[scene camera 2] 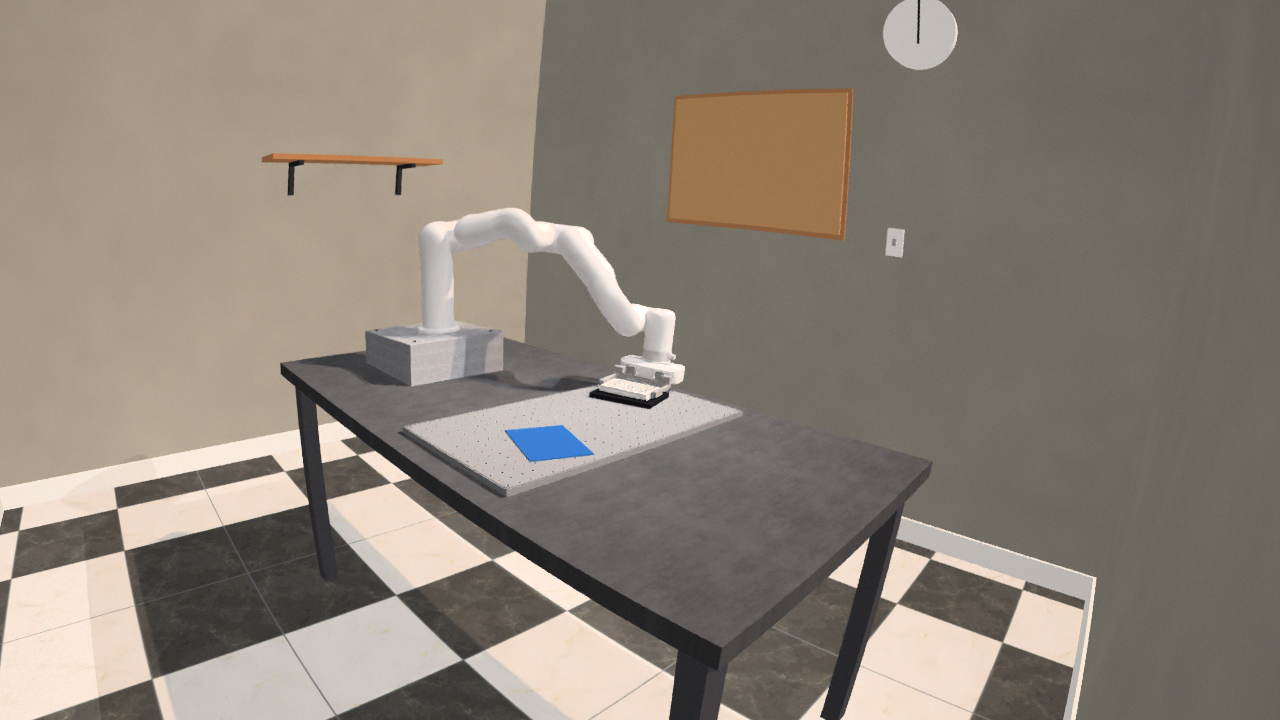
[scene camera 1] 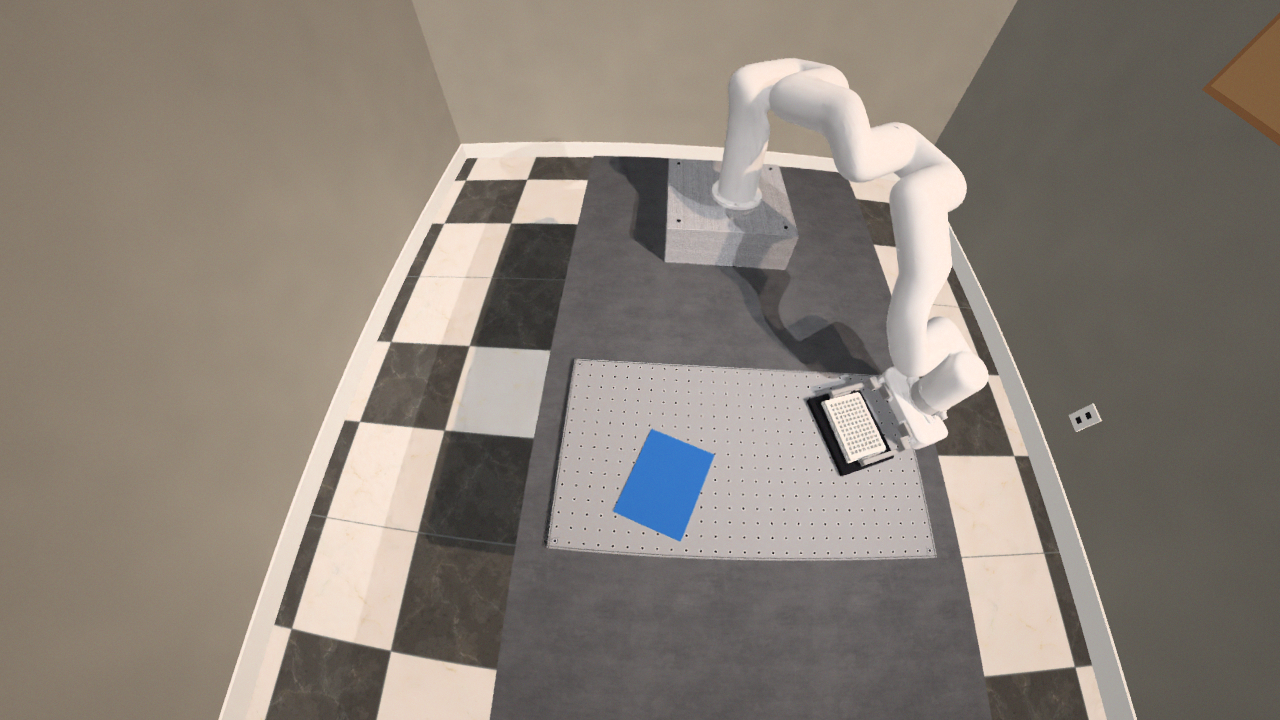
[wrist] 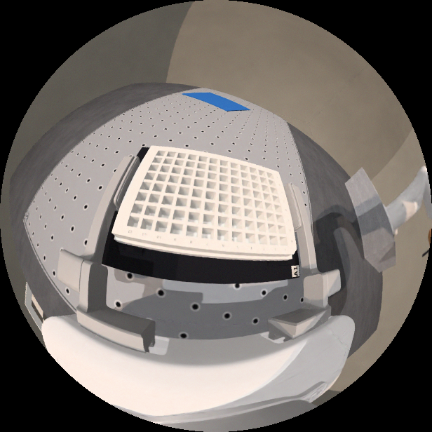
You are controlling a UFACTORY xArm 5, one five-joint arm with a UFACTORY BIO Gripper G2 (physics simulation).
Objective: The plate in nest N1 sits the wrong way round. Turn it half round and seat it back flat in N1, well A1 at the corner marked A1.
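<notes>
The white many-welled plate looks level over the black nest N1. I cannot tell whether it rests in the nest or is held slightly above it. My gripper is shut on the plate, one finger at each short side. In the wrist view, the A1 label is at the nest's near right corner. Tiny marks run along the plate's near edge; those at the left look like two-digit numbers, those at the right like single digits. The nest's inside is hidden under the plate.
The nest stands on the perforated grey board, near its right end in scene camera 1. A flat blue rectangle lies on the board, well apart from the nest. The arm's grey base block stands behind.
</notes>
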